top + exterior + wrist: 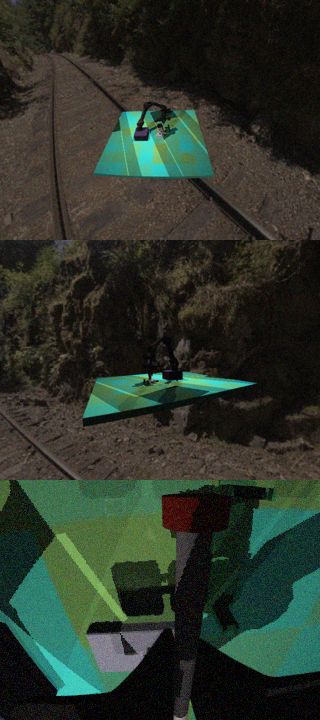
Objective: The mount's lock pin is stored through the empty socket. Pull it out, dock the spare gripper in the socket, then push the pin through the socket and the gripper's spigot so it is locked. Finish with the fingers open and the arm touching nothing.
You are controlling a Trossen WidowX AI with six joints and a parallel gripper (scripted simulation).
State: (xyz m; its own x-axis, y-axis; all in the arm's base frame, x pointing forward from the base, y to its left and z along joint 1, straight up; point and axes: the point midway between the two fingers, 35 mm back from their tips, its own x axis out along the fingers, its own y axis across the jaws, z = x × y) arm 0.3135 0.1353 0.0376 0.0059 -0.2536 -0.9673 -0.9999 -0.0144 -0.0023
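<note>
My gripper tip is now 11 cm to the left of the mount, 5 cm above it and 3 cm past it. Round my gripper tip: spare gripper: 12 cm to the right, 3 cm behind, 3 cm above.
</note>
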